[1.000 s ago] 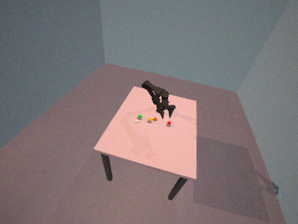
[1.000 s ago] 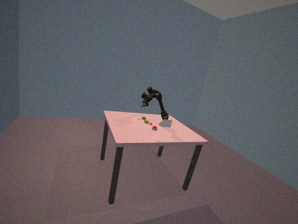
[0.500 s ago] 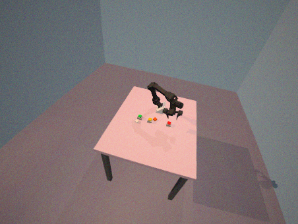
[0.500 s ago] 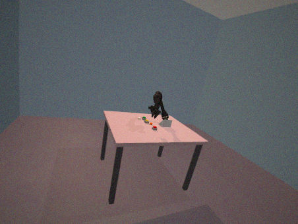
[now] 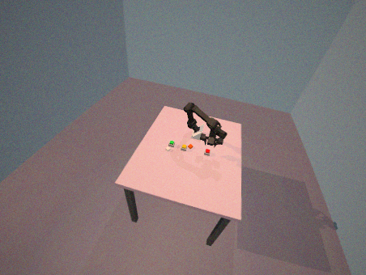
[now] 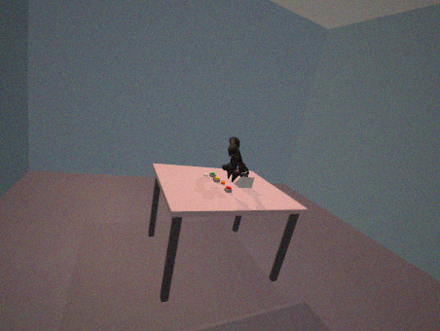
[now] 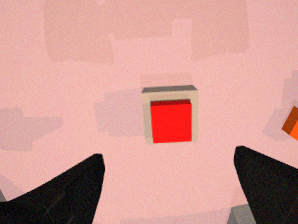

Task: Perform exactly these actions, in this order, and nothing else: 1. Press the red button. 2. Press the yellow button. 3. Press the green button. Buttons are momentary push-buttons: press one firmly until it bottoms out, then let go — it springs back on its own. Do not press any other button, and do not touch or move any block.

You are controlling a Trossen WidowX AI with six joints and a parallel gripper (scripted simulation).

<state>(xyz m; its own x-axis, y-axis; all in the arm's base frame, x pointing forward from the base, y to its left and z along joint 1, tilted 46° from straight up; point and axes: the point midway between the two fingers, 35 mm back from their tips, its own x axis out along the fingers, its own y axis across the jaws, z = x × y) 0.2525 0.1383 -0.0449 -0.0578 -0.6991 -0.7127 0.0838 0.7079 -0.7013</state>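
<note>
Now: the red button 60 mm below my gripper tip. The rest, counted from my gripper tip: green button 20 mm behind, 330 mm to the right, 60 mm below; yellow button 210 mm to the right, 60 mm below; orange block 40 mm behind, 160 mm to the right, 90 mm below.
</note>
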